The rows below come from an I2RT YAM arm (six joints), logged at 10 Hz.
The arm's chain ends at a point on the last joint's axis. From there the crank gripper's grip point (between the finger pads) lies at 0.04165 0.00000 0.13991 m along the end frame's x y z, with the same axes.
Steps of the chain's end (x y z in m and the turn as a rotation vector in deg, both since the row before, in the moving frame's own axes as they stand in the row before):
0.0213 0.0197 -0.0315 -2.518 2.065 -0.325
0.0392 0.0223 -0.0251 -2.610 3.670 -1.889
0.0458 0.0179 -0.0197 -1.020 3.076 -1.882
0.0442 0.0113 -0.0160 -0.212 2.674 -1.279
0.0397 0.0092 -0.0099 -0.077 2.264 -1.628
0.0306 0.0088 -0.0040 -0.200 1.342 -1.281
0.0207 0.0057 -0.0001 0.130 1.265 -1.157
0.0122 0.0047 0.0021 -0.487 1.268 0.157
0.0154 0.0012 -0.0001 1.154 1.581 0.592
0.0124 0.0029 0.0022 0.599 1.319 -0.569
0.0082 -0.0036 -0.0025 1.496 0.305 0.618
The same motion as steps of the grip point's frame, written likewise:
0.0263 0.0256 -0.0332 -2.518 2.065 -0.325
0.0481 0.0271 -0.0282 -2.610 3.670 -1.889
0.0533 0.0189 -0.0221 -1.020 3.076 -1.882
0.0507 0.0108 -0.0181 -0.212 2.674 -1.279
0.0452 0.0081 -0.0117 -0.077 2.264 -1.628
0.0339 0.0083 -0.0050 -0.200 1.342 -1.281
0.0238 0.0045 -0.0011 0.130 1.265 -1.157
0.0153 0.0060 0.0011 -0.487 1.268 0.157
0.0193 -0.0012 -0.0013 1.154 1.581 0.592
0.0156 0.0010 0.0012 0.599 1.319 -0.569
0.0090 -0.0068 -0.0028 1.496 0.305 0.618

